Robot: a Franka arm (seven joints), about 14 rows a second.
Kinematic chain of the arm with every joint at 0, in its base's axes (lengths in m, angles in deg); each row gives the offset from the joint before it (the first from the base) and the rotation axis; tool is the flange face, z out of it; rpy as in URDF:
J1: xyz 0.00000 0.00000 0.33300 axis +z
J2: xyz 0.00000 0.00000 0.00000 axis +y
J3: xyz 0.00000 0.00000 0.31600 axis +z
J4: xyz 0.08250 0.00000 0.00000 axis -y
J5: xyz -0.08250 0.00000 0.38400 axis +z
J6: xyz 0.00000 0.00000 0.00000 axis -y
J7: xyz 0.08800 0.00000 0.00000 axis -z
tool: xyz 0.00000 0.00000 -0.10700 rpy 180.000 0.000 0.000
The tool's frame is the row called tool.
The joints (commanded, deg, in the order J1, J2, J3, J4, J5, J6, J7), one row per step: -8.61, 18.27, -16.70, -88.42, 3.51, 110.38, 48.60; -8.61, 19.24, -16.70, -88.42, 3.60, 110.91, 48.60; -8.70, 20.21, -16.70, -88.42, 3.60, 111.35, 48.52; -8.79, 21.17, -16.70, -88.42, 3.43, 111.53, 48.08; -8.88, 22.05, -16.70, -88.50, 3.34, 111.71, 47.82; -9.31, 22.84, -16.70, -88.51, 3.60, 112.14, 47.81; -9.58, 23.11, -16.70, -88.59, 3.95, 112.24, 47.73; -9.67, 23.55, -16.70, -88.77, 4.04, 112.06, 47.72; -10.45, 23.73, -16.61, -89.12, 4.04, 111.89, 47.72; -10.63, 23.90, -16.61, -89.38, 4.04, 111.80, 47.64; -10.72, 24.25, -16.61, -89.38, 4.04, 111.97, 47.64; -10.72, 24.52, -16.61, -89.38, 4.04, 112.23, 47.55
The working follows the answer.
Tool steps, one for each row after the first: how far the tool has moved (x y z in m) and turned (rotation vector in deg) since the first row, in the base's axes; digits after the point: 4 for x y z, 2 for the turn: 0.0033, -0.0006, -0.0100, -0.01, 0.44, -0.01; 0.0059, -0.0023, -0.0202, -0.05, 1.01, 0.00; 0.0077, -0.0038, -0.0308, -0.15, 1.90, 0.41; 0.0090, -0.0053, -0.0412, -0.14, 2.73, 0.61; 0.0093, -0.0102, -0.0496, 0.04, 3.02, 0.13; 0.0086, -0.0129, -0.0532, 0.37, 3.12, -0.18; 0.0080, -0.0137, -0.0600, 0.68, 3.84, -0.32; 0.0036, -0.0210, -0.0653, 0.99, 4.48, -1.06; 0.0020, -0.0227, -0.0695, 1.18, 4.96, -1.19; 0.0023, -0.0239, -0.0732, 1.17, 5.15, -1.27; 0.0031, -0.0242, -0.0759, 1.10, 5.19, -1.17
Tool pose at each row, in the base's axes (x y z in m, rotation vector in deg; rounded; the steps above come from the unrounded poses): 0.6096, -0.2584, 0.4823, 142.94, -107.73, 7.41; 0.6129, -0.2590, 0.4723, 142.75, -107.57, 6.85; 0.6154, -0.2606, 0.4621, 142.49, -107.33, 6.17; 0.6173, -0.2622, 0.4515, 142.45, -106.44, 5.15; 0.6186, -0.2637, 0.4412, 142.29, -105.89, 4.10; 0.6188, -0.2686, 0.4327, 141.81, -106.45, 3.57; 0.6181, -0.2713, 0.4291, 141.68, -106.96, 3.13; 0.6176, -0.2720, 0.4223, 141.42, -107.01, 1.95; 0.6131, -0.2794, 0.4170, 140.62, -107.81, 0.86; 0.6115, -0.2811, 0.4128, 140.39, -107.88, 0.09; 0.6118, -0.2823, 0.4091, 140.22, -107.89, -0.14; 0.6126, -0.2826, 0.4064, 140.25, -107.72, -0.12

